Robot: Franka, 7 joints.
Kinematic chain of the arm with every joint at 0, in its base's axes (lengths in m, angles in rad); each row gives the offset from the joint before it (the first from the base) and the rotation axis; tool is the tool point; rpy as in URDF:
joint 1: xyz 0 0 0.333 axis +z
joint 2: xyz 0 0 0 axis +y
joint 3: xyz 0 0 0.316 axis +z
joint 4: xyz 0.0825 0 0 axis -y
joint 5: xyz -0.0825 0 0.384 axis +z
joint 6: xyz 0 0 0 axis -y
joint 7: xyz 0.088 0 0 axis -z
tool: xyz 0 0 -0.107 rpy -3.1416 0 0
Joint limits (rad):
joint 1: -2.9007..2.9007
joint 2: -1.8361..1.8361
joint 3: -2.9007..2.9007
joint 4: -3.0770..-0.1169
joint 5: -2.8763..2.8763
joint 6: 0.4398..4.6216
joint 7: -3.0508..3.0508
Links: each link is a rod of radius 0.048 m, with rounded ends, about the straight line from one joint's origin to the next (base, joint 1, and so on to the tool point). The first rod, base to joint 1, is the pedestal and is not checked.
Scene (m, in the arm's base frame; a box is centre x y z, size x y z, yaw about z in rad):
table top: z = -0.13
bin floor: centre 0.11 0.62 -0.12 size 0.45 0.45 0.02 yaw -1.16
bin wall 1: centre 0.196 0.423 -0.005 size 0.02 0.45 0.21 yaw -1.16
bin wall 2: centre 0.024 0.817 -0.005 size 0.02 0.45 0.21 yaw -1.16
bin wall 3: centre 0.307 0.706 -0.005 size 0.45 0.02 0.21 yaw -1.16
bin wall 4: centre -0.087 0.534 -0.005 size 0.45 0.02 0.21 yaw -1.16
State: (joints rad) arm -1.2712 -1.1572 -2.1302 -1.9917 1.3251 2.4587 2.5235
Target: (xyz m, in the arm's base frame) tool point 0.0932 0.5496 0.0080
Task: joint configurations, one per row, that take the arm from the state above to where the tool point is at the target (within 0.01 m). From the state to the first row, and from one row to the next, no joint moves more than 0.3 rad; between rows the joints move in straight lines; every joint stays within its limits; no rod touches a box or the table.
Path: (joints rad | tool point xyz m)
1: -1.5290 -0.8773 -2.2843 -2.0119 1.3153 2.3520 2.5812 | -0.4684 0.3468 0.1501
2: -1.7868 -0.5974 -2.4384 -2.0321 1.3054 2.2453 2.6388 | -0.2939 0.5121 0.2193
3: -2.0447 -0.3175 -2.5925 -2.0523 1.2956 2.1386 2.6965 | -0.0749 0.5858 0.3202
4: -2.3025 -0.0376 -2.7466 -2.0725 1.2857 2.0319 2.7542 | 0.1374 0.5518 0.4431
5: -2.5603 0.2423 -2.9007 -2.0928 1.2759 1.9252 2.8119 | 0.2890 0.4245 0.5727
6: -2.4187 -0.0467 -2.8920 -2.0460 1.2897 2.1031 2.7398 | 0.2886 0.5019 0.4499
7: -2.2770 -0.3357 -2.8833 -1.9992 1.3036 2.2809 2.6677 | 0.2496 0.5581 0.3074
8: -2.1353 -0.6248 -2.8746 -1.9524 1.3174 2.4587 2.5956 | 0.1797 0.5775 0.1561
9: -1.9936 -0.9138 -2.8659 -1.9056 1.3313 2.6365 2.5235 | 0.0932 0.5496 0.0080

